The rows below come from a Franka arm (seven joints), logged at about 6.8 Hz.
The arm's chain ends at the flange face. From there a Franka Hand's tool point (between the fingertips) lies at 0.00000 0.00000 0.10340 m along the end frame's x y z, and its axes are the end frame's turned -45 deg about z.
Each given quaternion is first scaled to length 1.
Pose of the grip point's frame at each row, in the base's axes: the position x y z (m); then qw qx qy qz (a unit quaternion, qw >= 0):
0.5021 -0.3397 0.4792 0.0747 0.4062 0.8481 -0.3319
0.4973 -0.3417 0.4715 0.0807 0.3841 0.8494 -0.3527
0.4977 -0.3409 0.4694 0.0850 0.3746 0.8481 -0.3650
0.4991 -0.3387 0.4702 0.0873 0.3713 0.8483 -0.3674
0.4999 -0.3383 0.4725 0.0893 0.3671 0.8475 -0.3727
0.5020 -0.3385 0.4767 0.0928 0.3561 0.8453 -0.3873
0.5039 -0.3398 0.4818 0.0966 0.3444 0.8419 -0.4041
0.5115 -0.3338 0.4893 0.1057 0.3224 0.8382 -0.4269
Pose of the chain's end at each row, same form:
0.5169 -0.2752 0.5587 0.1960 0.6998 0.6281 -0.2780
0.5111 -0.2733 0.5478 0.2095 0.6799 0.6378 -0.2950
0.5111 -0.2703 0.5438 0.2182 0.6706 0.6402 -0.3047
0.5120 -0.2676 0.5441 0.2212 0.6676 0.6416 -0.3060
0.5125 -0.2662 0.5455 0.2251 0.6635 0.6425 -0.3102
0.5143 -0.2640 0.5473 0.2340 0.6525 0.6447 -0.3223
0.5159 -0.2626 0.5495 0.2439 0.6404 0.6460 -0.3364
0.5216 -0.2527 0.5527 0.2610 0.6186 0.6510 -0.3540

